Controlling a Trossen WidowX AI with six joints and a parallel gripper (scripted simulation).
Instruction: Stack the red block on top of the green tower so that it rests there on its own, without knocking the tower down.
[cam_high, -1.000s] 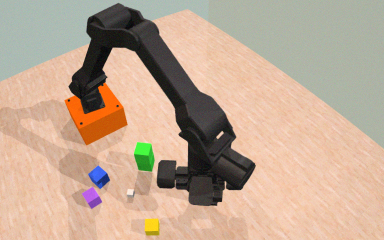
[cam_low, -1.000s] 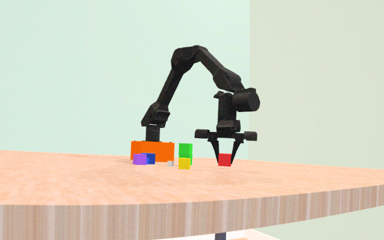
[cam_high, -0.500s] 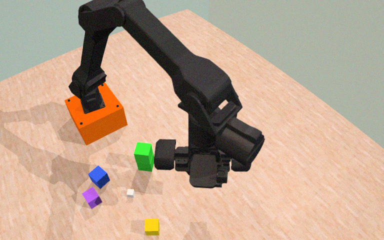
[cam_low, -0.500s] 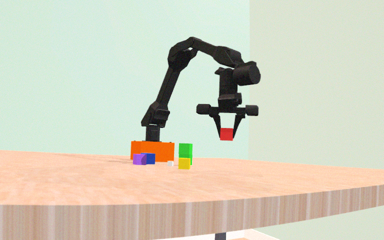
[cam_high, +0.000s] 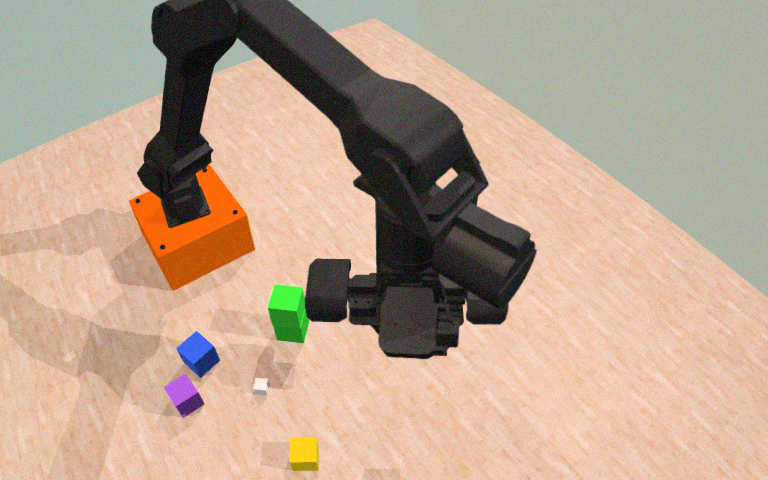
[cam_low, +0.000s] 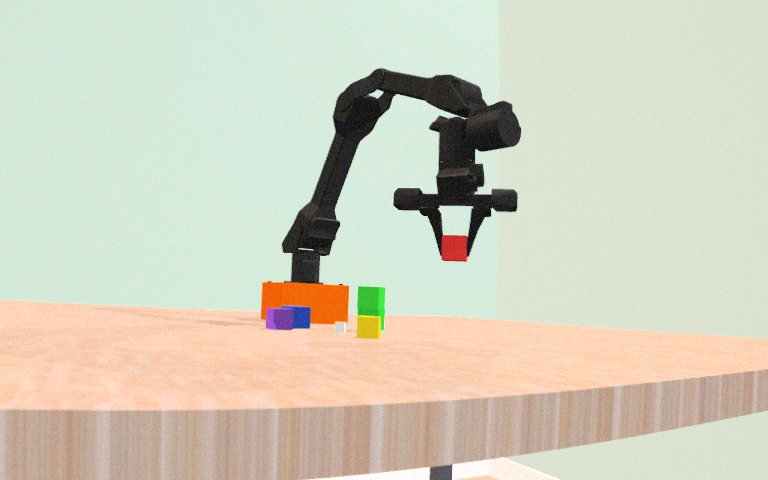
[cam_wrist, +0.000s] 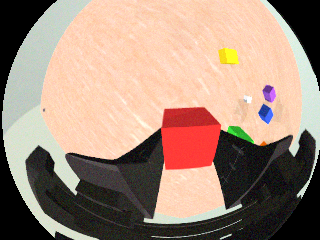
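The small white cube lies 150 mm to the right of my gripper tip, 120 mm below it and 80 mm behind it. Round my gripper tip: red block: 10 mm above; yellow cube: 140 mm to the right, 110 mm below, 30 mm ahead; blue cube: 210 mm to the right, 150 mm behind, 110 mm below.
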